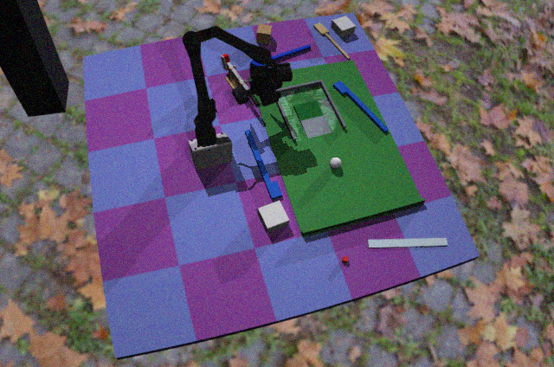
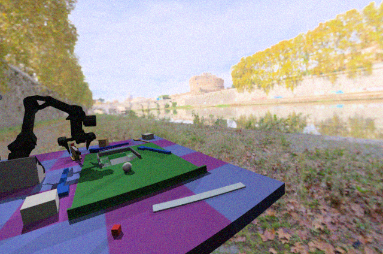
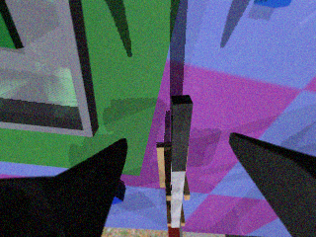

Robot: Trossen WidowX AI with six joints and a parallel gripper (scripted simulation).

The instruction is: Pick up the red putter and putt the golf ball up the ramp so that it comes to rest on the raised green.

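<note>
The tan stand is 5 cm behind my gripper tip, 12 cm to the left of it and 3 cm below it. From my gripper tip the other things lie so: white golf ball 26 cm ahead, 31 cm to the right, 4 cm below; green mat 28 cm ahead, 17 cm to the right, 6 cm below; brown cube 10 cm ahead, 39 cm to the left, 3 cm below.
</note>
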